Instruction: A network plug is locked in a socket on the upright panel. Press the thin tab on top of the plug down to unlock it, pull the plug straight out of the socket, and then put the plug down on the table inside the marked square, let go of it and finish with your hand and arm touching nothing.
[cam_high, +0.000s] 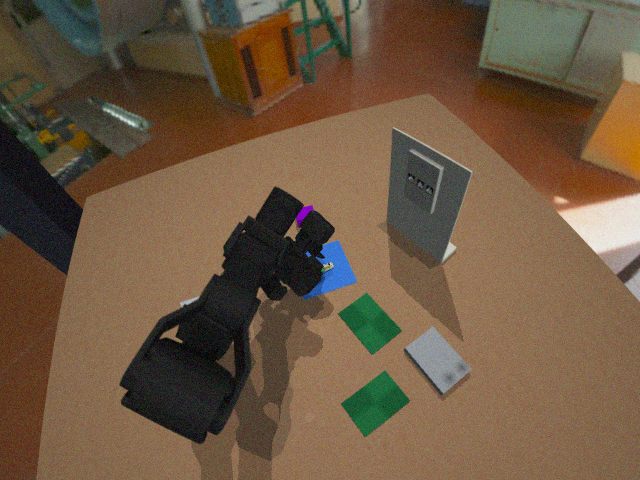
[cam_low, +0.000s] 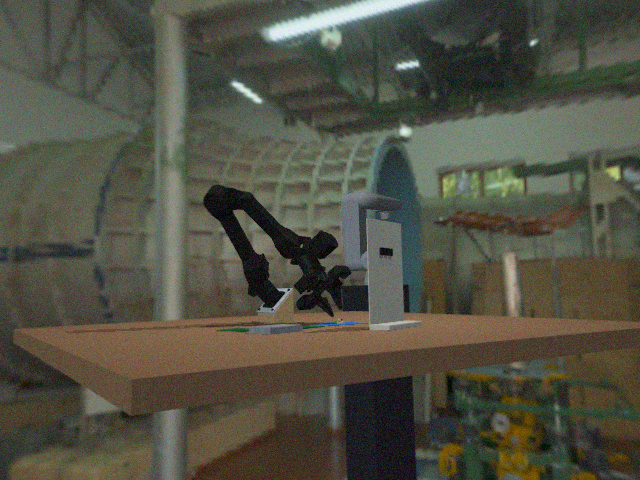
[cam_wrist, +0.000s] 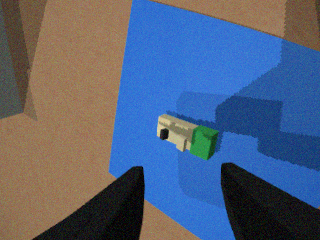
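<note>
The green network plug lies 20 mm ahead of my gripper tip and 20 mm below it. Round my gripper tip: white upright panel 230 mm ahead, 90 mm above; purple cube 10 mm ahead, 150 mm to the left, 20 mm below; blue marked square 10 mm ahead, 30 mm below.
</note>
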